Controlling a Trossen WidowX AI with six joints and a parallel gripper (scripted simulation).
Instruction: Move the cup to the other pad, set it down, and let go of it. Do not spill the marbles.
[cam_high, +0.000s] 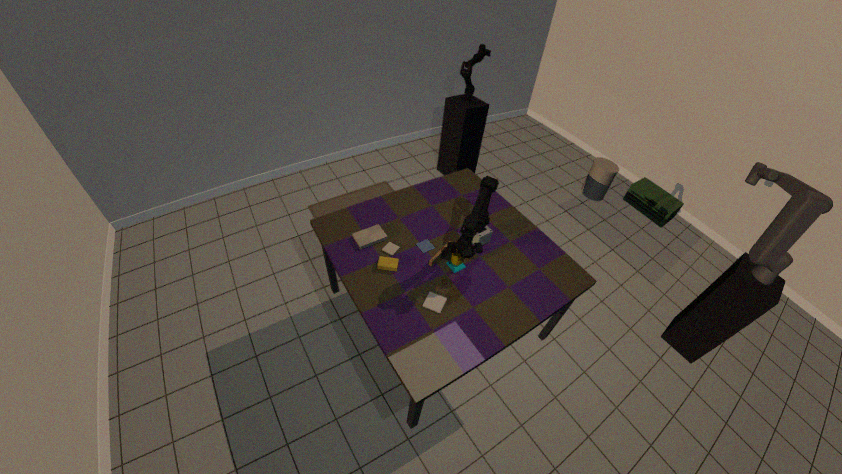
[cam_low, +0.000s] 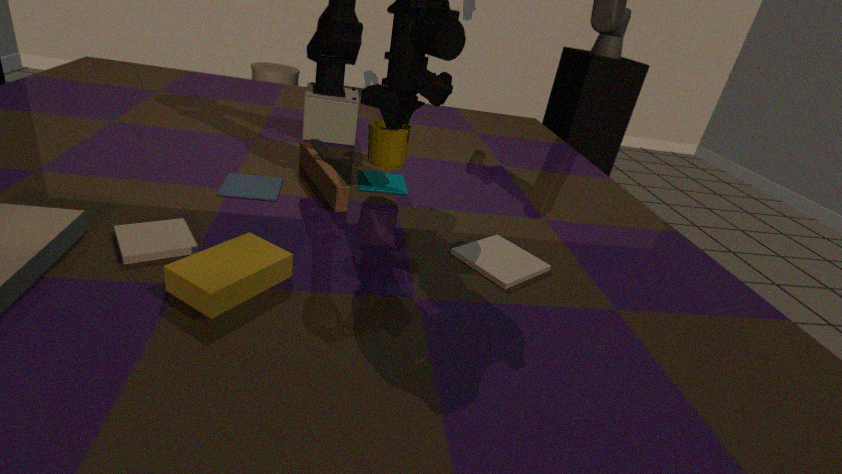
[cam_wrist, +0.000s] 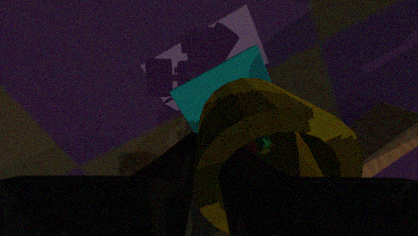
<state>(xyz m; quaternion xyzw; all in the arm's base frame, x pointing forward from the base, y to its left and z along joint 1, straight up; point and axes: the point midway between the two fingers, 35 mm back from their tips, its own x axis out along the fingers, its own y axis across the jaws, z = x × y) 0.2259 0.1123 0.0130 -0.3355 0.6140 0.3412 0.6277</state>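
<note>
The wooden bar lies 50 mm ahead of my gripper tip, 120 mm to the right of it and 60 mm below it. The rest, counted from my gripper tip: blue-grey pad 80 mm ahead, 230 mm to the right, 80 mm below; white tile 280 mm ahead, 120 mm to the left, 70 mm below; yellow cup 20 mm ahead, 20 mm to the right.
</note>
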